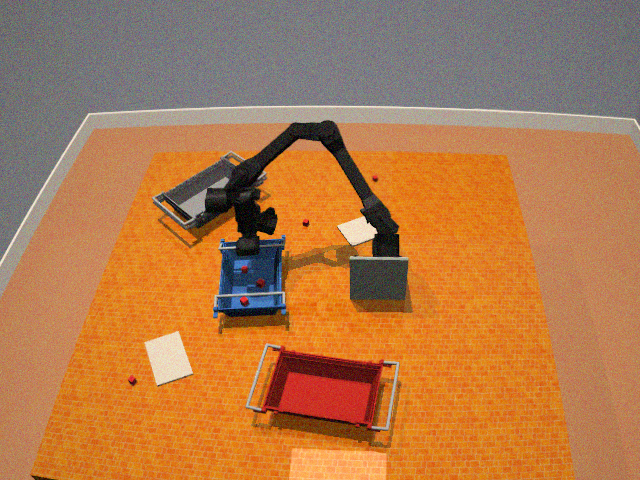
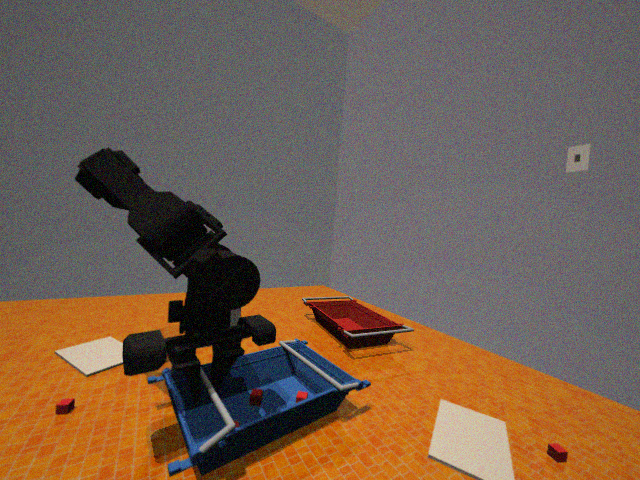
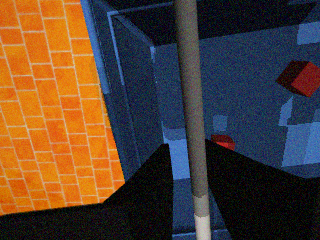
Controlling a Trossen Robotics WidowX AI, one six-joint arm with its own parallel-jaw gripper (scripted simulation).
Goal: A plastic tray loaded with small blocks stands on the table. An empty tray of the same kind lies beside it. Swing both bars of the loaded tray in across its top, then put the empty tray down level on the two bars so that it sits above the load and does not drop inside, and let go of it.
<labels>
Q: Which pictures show my gripper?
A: Image 1, image 2 and image 3: all of them.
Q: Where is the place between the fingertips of my gripper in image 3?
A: At 183, 148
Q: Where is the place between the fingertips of my gripper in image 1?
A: At 252, 250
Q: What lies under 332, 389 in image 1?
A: A red tray.
</labels>
